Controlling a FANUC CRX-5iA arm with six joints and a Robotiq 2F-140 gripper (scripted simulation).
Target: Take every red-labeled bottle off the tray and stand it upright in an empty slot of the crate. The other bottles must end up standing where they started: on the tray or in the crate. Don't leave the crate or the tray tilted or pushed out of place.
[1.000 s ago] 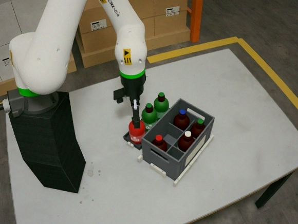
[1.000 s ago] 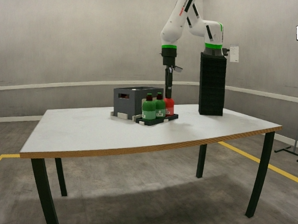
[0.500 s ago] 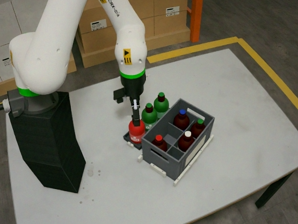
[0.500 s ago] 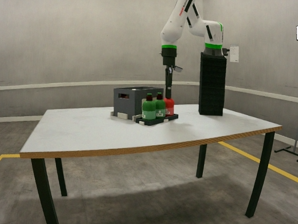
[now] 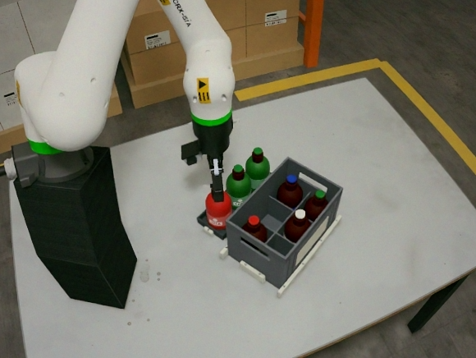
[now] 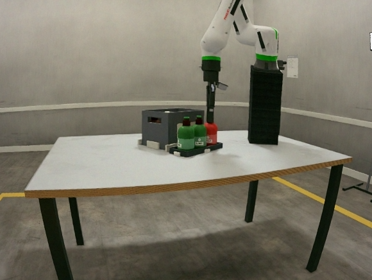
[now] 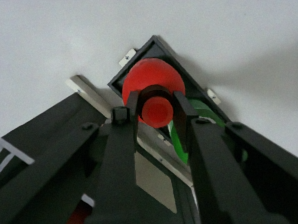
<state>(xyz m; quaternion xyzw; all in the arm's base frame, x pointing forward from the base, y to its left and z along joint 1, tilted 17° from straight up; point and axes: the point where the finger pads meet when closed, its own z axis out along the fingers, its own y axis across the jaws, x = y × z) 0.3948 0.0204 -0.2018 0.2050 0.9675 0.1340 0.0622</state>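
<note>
The red-labeled bottle is 80 mm below my hand. From my hand the other things lie so: dark tray: 80 mm ahead, 30 mm to the left, 150 mm below; grey crate: 130 mm ahead, 150 mm to the right, 80 mm below.
</note>
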